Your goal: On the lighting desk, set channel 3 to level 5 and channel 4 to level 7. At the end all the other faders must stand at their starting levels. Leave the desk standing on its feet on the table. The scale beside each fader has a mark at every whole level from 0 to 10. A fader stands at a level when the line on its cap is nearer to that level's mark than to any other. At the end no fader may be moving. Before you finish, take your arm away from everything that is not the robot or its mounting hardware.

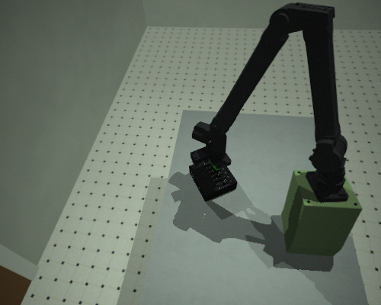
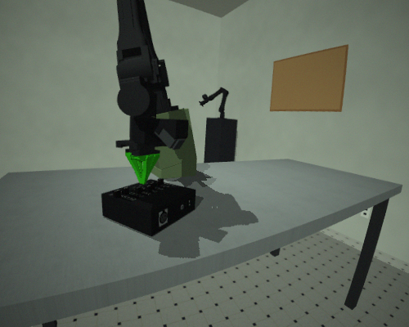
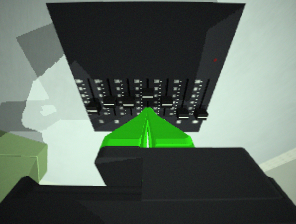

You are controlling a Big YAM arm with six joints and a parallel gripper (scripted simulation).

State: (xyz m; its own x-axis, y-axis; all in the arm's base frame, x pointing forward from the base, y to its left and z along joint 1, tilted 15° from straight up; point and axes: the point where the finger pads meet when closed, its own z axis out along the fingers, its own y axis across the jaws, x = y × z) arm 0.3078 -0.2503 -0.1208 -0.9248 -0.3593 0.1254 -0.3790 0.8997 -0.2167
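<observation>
My gripper is now 20 mm short of the channel 4 fader cap, 10 mm to the right of it and 10 mm above it. From my hand the other things lie so: channel 3 fader cap: 20 mm to the left, 10 mm below.
</observation>
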